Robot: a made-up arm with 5 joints. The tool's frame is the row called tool.
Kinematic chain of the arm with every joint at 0, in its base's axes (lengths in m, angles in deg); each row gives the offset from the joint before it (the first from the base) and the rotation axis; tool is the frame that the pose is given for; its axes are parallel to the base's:
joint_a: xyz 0 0 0.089 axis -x
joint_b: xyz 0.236 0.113 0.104 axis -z
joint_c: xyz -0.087 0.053 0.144 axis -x
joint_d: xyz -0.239 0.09 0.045 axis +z
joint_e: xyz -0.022 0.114 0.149 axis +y
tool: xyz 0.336 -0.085 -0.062
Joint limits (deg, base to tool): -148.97..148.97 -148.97..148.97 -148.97..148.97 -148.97..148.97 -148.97..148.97
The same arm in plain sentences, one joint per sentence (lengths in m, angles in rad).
The arm has five revolute joints in a row. What follows holds with every joint at zero, and every direction is one of the base frame's.
Joint 1 sits 0.0890 m along +z from the base frame's origin and turns about -x, from -2.6000 to 2.6000 rad.
Joint 2 sits 0.2360 m along +x and 0.1130 m along +y and 0.1040 m along +z from joint 1 and turns about -z, from -2.6000 to 2.6000 rad.
Joint 3 sits 0.0870 m along -x and 0.0530 m along +y and 0.1440 m along +z from joint 2 and turns about -x, from -2.6000 to 2.6000 rad.
Joint 4 sits 0.2390 m along -x and 0.0900 m along +y and 0.0450 m along +z from joint 3 and turns about +z, from -2.6000 to 2.6000 rad.
Joint 5 sits 0.0220 m along -x and 0.1140 m along +y and 0.1490 m along +z from joint 4 and turns about +y, from -2.6000 to 2.6000 rad.
The tool frame, which is the frame that the pose is given for, sits 0.3360 m along +x and 0.0850 m along -y and 0.0620 m along -z from joint 5; its axes are parallel to the base frame's.

